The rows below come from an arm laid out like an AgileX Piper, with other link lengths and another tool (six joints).
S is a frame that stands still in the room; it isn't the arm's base.
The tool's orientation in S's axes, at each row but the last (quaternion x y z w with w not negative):
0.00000, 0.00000, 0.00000, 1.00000
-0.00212, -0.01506, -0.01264, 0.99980
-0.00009, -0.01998, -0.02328, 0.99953
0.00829, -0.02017, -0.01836, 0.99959
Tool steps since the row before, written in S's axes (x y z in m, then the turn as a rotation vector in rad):
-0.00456, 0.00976, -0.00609, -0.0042, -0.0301, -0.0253
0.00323, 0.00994, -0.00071, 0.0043, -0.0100, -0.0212
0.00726, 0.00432, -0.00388, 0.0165, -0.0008, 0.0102
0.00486, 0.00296, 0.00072, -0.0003, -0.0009, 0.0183
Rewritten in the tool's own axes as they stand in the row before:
-0.00456, 0.00976, -0.00609, -0.0042, -0.0301, -0.0253
0.00296, 0.01002, -0.00076, 0.0039, -0.0098, -0.0214
0.00689, 0.00465, -0.00416, 0.0169, 0.0000, 0.0095
0.00477, 0.00315, 0.00047, 0.0005, -0.0006, 0.0183

